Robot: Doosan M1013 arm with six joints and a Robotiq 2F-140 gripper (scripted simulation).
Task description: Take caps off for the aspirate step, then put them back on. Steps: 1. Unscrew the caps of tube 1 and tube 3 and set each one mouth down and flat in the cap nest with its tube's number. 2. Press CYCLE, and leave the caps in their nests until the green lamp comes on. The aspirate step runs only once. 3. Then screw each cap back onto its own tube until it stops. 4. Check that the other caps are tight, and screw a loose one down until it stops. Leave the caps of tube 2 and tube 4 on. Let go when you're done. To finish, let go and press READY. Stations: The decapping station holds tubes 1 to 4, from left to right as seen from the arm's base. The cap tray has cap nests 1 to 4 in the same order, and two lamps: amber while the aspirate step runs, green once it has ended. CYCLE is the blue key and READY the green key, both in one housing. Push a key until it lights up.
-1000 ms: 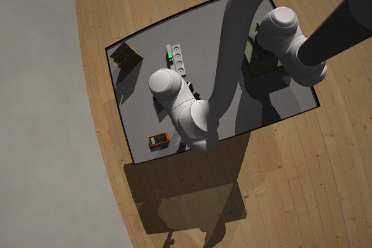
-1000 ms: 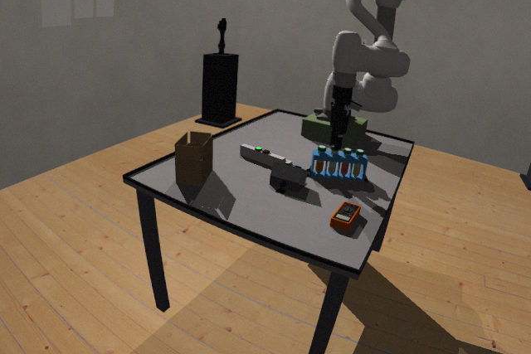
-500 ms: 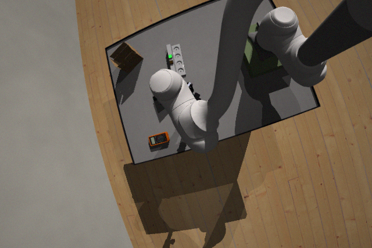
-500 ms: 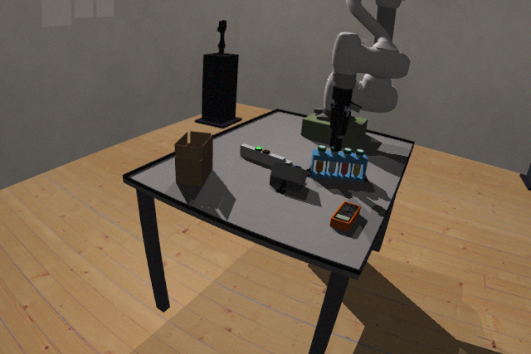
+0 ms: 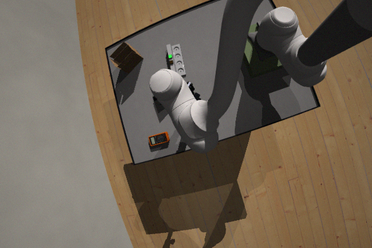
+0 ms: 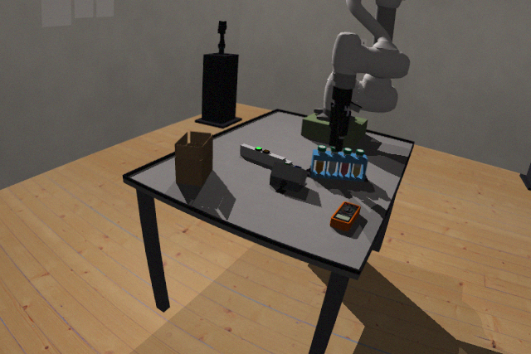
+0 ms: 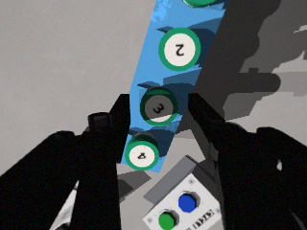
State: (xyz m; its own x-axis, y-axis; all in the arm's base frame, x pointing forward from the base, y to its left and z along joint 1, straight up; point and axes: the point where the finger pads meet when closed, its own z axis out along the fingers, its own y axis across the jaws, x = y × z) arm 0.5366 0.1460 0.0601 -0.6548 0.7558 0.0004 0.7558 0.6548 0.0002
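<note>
Now: the cap 2 50 mm to the left of my hand, 40 mm below it and 20 mm behind it. The rest, counted from my hand: green key: 140 mm to the right, 140 mm ahead, 80 mm below; cap 1: 100 mm to the left, 40 mm below, 40 mm behind; blue key: 140 mm ahead, 100 mm to the right, 80 mm below.
</note>
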